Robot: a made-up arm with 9 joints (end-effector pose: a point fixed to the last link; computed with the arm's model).
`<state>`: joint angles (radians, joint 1 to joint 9).
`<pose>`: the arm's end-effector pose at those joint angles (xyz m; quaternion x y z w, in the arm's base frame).
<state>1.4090 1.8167 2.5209 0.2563 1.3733 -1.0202 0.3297 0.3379 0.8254</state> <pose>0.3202 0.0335 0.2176 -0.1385 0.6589 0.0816 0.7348</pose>
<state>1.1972 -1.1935 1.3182 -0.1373 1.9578 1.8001 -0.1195 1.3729 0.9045</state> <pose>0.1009 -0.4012 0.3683 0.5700 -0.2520 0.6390 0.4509</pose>
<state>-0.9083 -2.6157 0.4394 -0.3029 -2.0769 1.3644 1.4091 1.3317 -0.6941</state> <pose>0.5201 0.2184 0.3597 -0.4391 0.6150 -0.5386 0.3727</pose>
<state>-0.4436 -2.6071 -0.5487 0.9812 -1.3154 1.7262 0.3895 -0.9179 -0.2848</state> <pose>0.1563 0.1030 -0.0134 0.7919 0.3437 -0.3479 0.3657</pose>
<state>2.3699 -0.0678 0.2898 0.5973 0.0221 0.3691 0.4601 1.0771 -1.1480</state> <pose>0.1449 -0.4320 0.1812 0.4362 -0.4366 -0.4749 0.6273</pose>
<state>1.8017 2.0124 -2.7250 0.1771 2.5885 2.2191 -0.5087 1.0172 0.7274</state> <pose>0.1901 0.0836 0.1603 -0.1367 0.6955 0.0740 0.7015</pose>
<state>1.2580 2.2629 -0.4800 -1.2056 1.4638 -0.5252 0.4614 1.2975 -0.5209</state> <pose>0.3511 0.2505 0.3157 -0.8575 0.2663 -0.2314 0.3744</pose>
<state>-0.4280 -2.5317 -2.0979 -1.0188 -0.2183 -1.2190 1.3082 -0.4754 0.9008</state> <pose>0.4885 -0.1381 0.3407 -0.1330 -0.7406 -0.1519 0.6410</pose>
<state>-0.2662 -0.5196 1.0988 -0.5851 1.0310 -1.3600 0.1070 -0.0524 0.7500</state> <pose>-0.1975 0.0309 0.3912 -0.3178 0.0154 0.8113 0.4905</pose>
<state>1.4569 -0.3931 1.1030 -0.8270 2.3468 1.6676 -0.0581 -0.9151 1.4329</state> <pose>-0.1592 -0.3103 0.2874 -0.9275 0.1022 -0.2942 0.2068</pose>
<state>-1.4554 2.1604 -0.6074 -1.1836 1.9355 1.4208 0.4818 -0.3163 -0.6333</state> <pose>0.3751 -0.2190 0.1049 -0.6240 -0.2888 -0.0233 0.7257</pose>
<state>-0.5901 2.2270 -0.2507 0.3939 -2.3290 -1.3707 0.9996 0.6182 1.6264</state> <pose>0.0508 0.1655 -0.0469 -0.6868 0.3886 -0.5247 0.3194</pose>
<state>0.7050 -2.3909 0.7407 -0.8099 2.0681 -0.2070 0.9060 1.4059 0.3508</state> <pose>0.4977 -0.3346 0.3753 -0.3127 0.8295 -0.4553 0.0827</pose>
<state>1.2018 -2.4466 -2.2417 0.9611 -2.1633 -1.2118 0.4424 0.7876 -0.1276</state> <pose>0.0917 0.0003 0.0651 -0.4421 0.7463 -0.1574 0.4720</pose>
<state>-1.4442 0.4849 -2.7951 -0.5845 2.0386 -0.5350 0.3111 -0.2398 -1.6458</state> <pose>-0.1470 -0.3237 0.0405 0.3126 0.8211 0.0280 0.4768</pose>
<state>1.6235 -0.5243 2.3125 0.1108 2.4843 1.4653 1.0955 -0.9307 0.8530</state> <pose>-0.0919 -0.1768 0.3377 -0.7349 0.3584 -0.5692 0.0867</pose>
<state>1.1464 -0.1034 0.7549 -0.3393 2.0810 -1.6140 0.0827 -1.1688 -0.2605</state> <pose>-0.0957 -0.2991 0.5009 0.1060 -0.5609 0.6623 0.4853</pose>
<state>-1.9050 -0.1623 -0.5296 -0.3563 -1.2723 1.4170 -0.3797 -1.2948 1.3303</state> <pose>-0.2267 0.2242 0.0218 -0.6089 -0.2965 0.2465 0.6933</pose>
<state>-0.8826 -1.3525 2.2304 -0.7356 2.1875 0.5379 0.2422 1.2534 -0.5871</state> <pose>-0.1488 0.0999 0.5356 -0.2848 -0.1868 -0.6104 0.7152</pose>
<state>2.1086 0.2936 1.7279 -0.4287 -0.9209 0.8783 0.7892 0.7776 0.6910</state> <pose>-0.1898 -0.0865 0.5317 0.6381 -0.1642 -0.7492 0.0673</pose>
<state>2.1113 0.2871 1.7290 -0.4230 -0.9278 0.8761 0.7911 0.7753 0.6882</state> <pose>-0.1898 -0.0895 0.5319 0.6365 -0.1596 -0.7515 0.0676</pose>
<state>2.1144 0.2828 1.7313 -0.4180 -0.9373 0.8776 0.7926 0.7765 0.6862</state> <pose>-0.1897 -0.0921 0.5327 0.6352 -0.1531 -0.7540 0.0678</pose>
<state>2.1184 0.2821 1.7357 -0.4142 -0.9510 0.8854 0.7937 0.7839 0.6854</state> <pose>-0.1895 -0.0938 0.5345 0.6342 -0.1434 -0.7567 0.0680</pose>
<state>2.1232 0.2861 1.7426 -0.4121 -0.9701 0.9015 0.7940 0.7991 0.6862</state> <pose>-0.1891 -0.0945 0.5376 0.6339 -0.1296 -0.7594 0.0677</pose>
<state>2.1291 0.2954 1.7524 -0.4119 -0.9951 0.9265 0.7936 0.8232 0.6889</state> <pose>-0.1885 -0.0941 0.5421 0.6343 -0.1113 -0.7621 0.0670</pose>
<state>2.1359 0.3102 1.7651 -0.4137 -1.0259 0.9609 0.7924 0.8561 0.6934</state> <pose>-0.1875 -0.0925 0.5480 0.6355 -0.0884 -0.7642 0.0654</pose>
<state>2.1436 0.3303 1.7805 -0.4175 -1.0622 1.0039 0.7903 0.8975 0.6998</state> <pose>-0.1860 -0.0900 0.5550 0.6377 -0.0614 -0.7653 0.0622</pose>
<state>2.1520 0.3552 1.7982 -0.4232 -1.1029 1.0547 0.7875 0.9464 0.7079</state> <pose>-0.1840 -0.0867 0.5630 0.6408 -0.0309 -0.7650 0.0573</pose>
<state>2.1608 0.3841 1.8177 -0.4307 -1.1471 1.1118 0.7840 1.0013 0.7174</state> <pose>-0.1814 -0.0827 0.5715 0.6448 0.0019 -0.7627 0.0500</pose>
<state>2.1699 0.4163 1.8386 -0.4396 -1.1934 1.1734 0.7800 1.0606 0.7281</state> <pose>-0.1781 -0.0783 0.5802 0.6496 0.0360 -0.7583 0.0405</pose>
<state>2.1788 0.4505 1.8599 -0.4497 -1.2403 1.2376 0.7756 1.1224 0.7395</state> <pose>-0.1742 -0.0736 0.5887 0.6552 0.0698 -0.7517 0.0286</pose>
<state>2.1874 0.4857 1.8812 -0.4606 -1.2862 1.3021 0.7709 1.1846 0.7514</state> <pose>-0.1699 -0.0688 0.5966 0.6611 0.1021 -0.7431 0.0149</pose>
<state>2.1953 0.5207 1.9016 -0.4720 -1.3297 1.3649 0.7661 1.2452 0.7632</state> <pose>-0.1653 -0.0638 0.6037 -0.6673 -0.1317 0.7331 0.0001</pose>
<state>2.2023 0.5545 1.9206 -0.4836 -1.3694 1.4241 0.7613 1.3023 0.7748</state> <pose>-0.1607 -0.0589 0.6099 -0.6734 -0.1577 0.7221 0.0155</pose>
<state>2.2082 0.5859 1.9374 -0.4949 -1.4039 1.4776 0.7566 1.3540 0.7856</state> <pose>-0.1563 -0.0540 0.6150 -0.6792 -0.1793 0.7110 0.0304</pose>
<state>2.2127 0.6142 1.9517 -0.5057 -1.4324 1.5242 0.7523 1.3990 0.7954</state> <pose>-0.1523 -0.0492 0.6190 -0.6846 -0.1963 0.7006 0.0439</pose>
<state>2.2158 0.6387 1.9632 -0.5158 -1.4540 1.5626 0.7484 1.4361 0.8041</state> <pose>-0.1490 -0.0446 0.6221 -0.6895 -0.2086 0.6914 0.0550</pose>
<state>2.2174 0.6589 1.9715 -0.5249 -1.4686 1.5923 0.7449 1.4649 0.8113</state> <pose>-0.1463 -0.0402 0.6242 -0.6938 -0.2164 0.6839 0.0635</pose>
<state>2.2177 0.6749 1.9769 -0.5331 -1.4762 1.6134 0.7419 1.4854 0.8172</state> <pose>-0.1445 -0.0361 0.6255 -0.6976 -0.2202 0.6783 0.0689</pose>
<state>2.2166 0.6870 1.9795 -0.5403 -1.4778 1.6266 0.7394 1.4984 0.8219</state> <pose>-0.1434 -0.0321 0.6261 -0.7008 -0.2204 0.6746 0.0716</pose>
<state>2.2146 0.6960 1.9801 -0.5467 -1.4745 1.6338 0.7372 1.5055 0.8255</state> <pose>-0.1428 -0.0284 0.6261 -0.7037 -0.2181 0.6724 0.0720</pose>
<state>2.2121 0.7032 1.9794 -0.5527 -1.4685 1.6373 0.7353 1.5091 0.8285</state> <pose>-0.1427 -0.0248 0.6259 -0.7062 -0.2142 0.6710 0.0712</pose>
